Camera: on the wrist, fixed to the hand. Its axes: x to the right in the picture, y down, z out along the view.
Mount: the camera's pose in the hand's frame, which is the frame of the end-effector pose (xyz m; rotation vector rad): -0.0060 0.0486 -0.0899 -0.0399 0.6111 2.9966
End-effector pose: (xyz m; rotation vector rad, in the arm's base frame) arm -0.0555 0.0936 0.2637 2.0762 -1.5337 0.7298
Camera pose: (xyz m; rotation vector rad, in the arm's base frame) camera -0.1167 0.1418 0.3301 1.6559 2.0901 -1.0960
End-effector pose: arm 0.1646 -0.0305 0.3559 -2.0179 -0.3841 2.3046
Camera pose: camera 0.2597 -0.0653 0.3406 0.6609 -1.3966 0.1650
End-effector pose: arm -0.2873 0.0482 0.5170 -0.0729 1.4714 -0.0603
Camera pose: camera -0.3775 0.0960 0.5100 -1.9514 -0.6250 -2.1748
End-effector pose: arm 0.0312 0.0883 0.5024 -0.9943 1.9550 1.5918
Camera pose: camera 0.0085 0.0075 0.5610 -1.2430 -0.9259 -0.3813
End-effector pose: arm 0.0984 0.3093 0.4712 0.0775 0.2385 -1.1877
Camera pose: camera 0.1283 0.3496 0.3820 0.4998 0.3308 1.8624
